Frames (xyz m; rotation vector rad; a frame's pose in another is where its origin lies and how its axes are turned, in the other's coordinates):
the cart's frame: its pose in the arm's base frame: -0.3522 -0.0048 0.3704 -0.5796 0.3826 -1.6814
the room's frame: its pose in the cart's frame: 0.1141 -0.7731 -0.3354 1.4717 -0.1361 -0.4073
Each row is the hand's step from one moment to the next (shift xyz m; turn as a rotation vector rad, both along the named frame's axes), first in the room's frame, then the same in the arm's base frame.
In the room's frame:
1: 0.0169 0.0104 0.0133 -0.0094 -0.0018 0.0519
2: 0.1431 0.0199 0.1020 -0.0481 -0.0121 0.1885
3: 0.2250 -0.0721 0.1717 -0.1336 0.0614 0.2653
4: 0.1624 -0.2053 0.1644 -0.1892 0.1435 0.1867
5: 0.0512 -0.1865 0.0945 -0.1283 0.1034 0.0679
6: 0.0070 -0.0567 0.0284 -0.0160 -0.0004 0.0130
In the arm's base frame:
1: -0.0110 -0.0088 0.0193 -0.0308 0.0348 0.0250
2: -0.1249 -0.0717 0.1026 -0.1083 0.1390 0.0832
3: -0.2634 -0.0942 0.0839 -0.0756 0.2420 0.1665
4: -0.3050 -0.0284 -0.0412 0.0504 0.2389 0.1779
5: -0.1944 0.0279 -0.0881 0.0765 0.1311 0.0934
6: -0.0548 0.0156 -0.0288 -0.0011 0.0203 0.0034

